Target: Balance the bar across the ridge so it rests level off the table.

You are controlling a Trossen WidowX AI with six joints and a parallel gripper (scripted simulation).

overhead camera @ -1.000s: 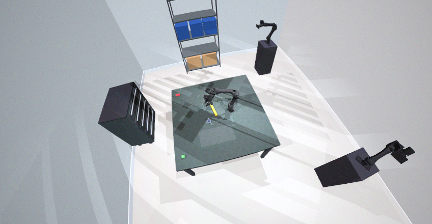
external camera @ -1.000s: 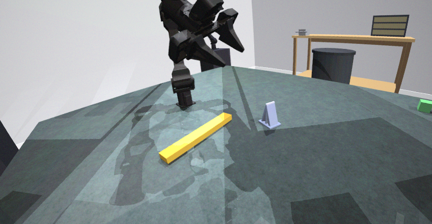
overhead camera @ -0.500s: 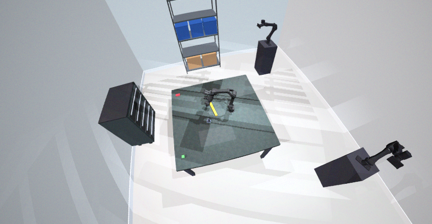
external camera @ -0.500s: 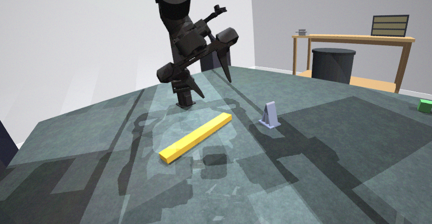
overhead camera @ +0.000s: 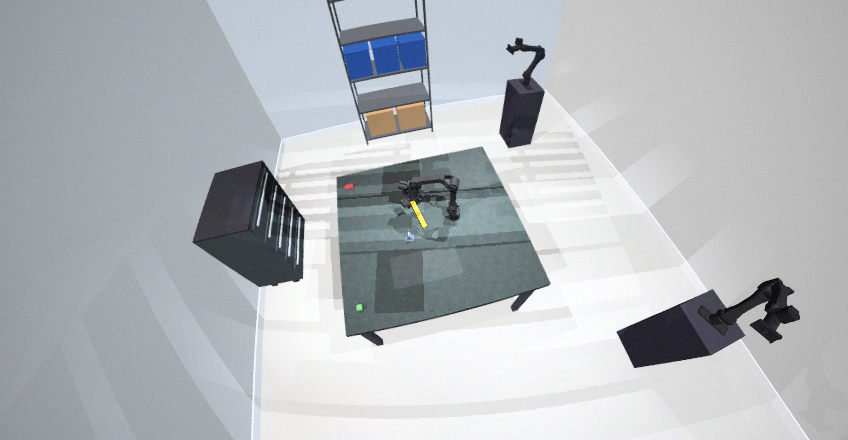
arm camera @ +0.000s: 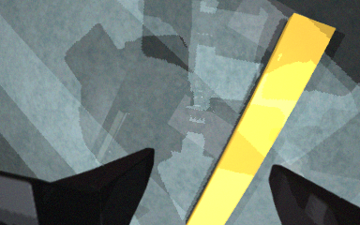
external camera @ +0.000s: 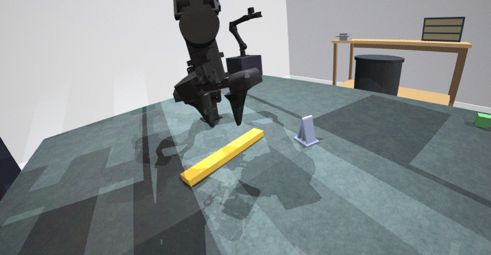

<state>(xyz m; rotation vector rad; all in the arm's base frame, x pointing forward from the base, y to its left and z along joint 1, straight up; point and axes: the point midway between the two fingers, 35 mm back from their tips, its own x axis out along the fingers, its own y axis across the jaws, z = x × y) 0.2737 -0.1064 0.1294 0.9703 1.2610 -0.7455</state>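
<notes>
Right now the yellow bar is 90 mm below my gripper tip, 30 mm behind it and 10 mm to the left of it. Also, from my gripper tip: small red block (460 mm ahead, 400 mm to the right, 90 mm below); small green block (600 mm to the left, 460 mm ahead, 80 mm below).
</notes>
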